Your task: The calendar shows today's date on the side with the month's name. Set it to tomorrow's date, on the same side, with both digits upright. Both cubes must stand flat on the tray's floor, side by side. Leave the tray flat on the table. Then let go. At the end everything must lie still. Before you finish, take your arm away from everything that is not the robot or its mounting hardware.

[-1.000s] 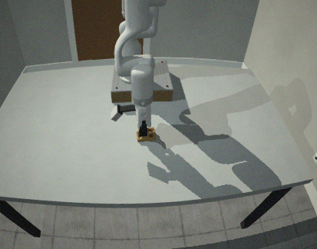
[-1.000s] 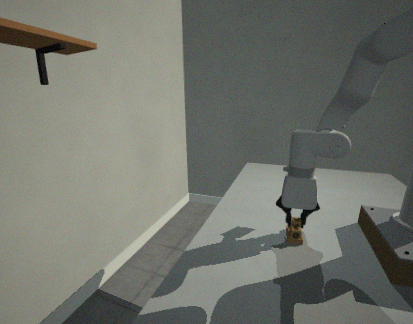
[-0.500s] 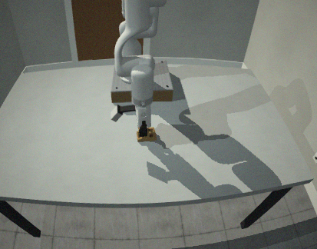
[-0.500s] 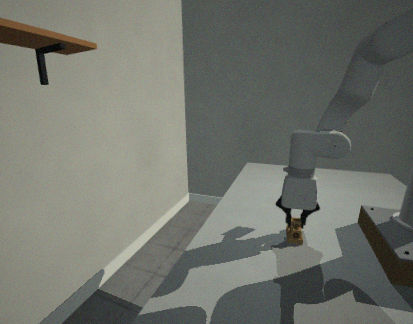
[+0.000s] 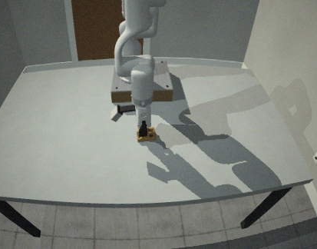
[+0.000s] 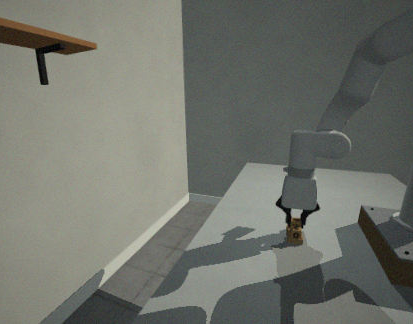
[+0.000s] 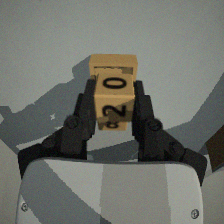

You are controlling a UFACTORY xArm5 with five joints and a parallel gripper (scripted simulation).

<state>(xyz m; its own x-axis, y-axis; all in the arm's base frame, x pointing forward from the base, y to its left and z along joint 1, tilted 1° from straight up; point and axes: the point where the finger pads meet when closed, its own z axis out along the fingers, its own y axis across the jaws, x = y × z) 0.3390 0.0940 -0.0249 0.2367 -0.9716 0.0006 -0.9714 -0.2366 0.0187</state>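
The wooden calendar tray is 4 cm below my hand and 2 cm to the left of it.
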